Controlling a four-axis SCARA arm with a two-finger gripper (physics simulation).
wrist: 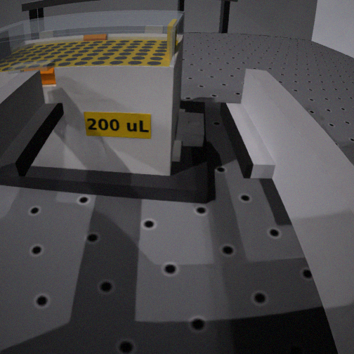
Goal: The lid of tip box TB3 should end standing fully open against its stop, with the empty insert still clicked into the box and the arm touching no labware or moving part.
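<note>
The white tip box (117, 95) with a yellow "200 uL" label stands upright in the wrist view, left of centre; no TB3 marking is readable. Its yellow insert (112, 52), with rows of dark round holes, lies in the top of the box. An orange clip (47, 76) shows at the front and another orange piece (95, 37) at the back. The clear lid (115, 21) shows above and behind the insert; its exact angle is hard to tell. My gripper (139, 87) is shut and empty, its two fingers still showing a gap, in front of the box. Contact with the box cannot be judged.
The box stands in a dark base (190, 194) with a raised edge. Grey blocks (191, 127) sit on the base at the box's right side. The floor plate (175, 237) has a grid of holes. A dark railing (225, 17) stands in the background.
</note>
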